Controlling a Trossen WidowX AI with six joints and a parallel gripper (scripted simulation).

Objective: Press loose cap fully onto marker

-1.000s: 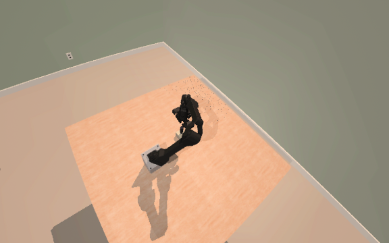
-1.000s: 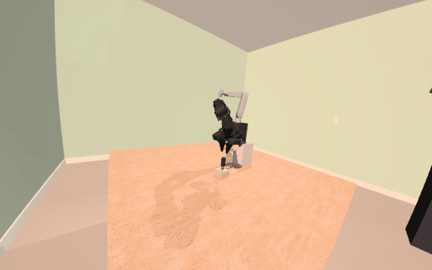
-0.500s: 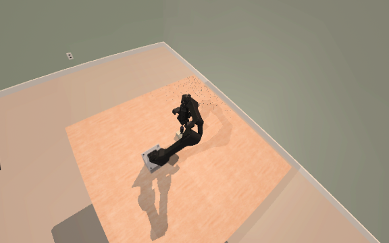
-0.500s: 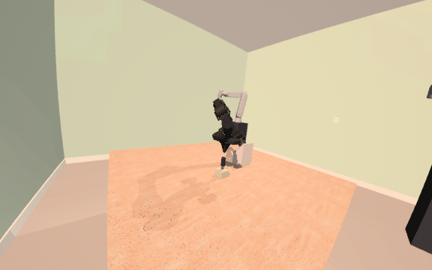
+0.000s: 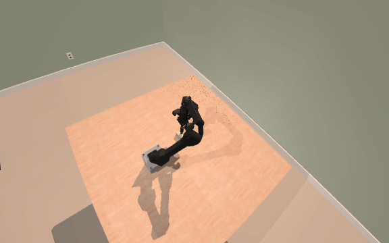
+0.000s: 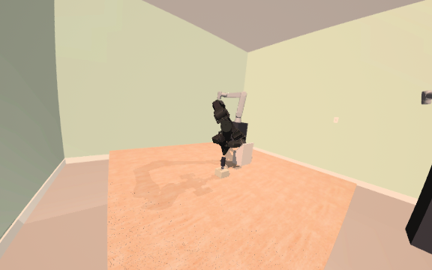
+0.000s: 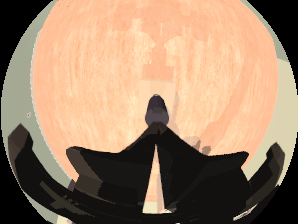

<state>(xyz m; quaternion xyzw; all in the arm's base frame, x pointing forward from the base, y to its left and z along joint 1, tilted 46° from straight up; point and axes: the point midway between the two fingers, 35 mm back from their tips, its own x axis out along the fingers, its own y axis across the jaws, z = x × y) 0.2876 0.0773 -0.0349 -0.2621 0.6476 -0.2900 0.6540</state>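
Now: the dark marker cap 4 cm below my gripper tip. Round my gripper tip: holder block (11 cm below).
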